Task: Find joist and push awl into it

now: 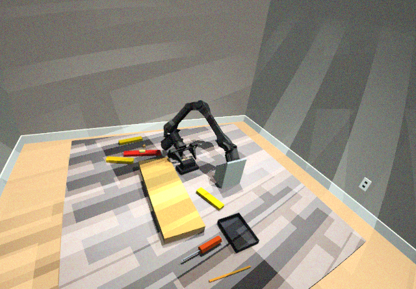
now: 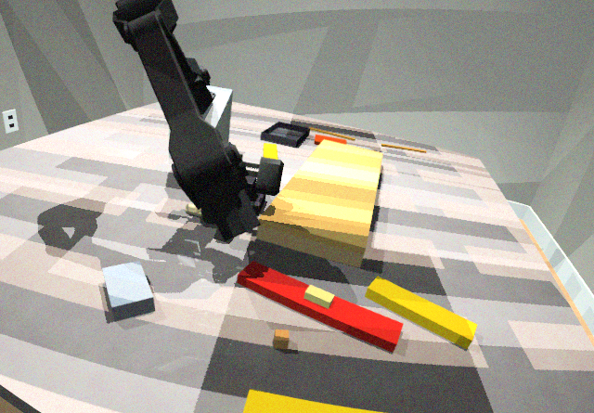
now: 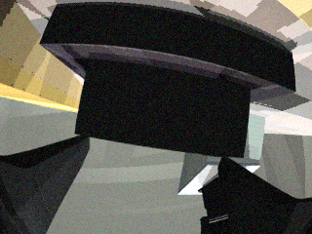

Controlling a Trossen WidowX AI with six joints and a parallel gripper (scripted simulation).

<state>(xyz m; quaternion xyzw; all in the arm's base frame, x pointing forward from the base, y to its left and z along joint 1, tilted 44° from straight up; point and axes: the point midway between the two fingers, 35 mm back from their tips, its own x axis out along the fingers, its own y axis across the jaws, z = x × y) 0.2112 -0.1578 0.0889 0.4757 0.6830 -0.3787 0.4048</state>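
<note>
The stud finder lies 2 cm to the right of my gripper tip, 2 cm below it and 1 cm behind it. From my gripper tip the other things lie so: awl 9 cm to the right, 6 cm below, 3 cm ahead; red level 24 cm ahead, 21 cm to the right, 5 cm below; grey-blue block 32 cm to the right, 5 cm below, 2 cm ahead.
</note>
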